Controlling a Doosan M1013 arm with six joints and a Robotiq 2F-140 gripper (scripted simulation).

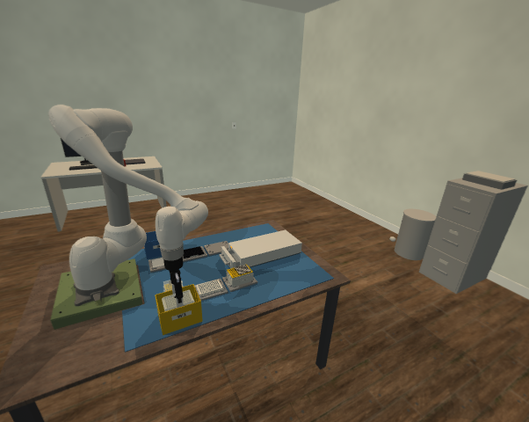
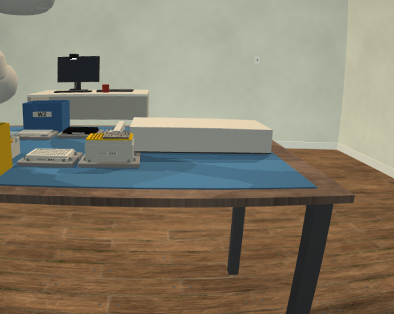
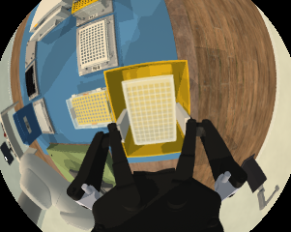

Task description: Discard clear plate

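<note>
My hand is 2 cm above the clear plate. Round my hand: yellow-topped tip box: 36 cm ahead, 9 cm to the left, 7 cm below; then yellow bin W1: 9 cm below; then white well plate: 19 cm ahead, 11 cm to the left, 11 cm below.
</note>
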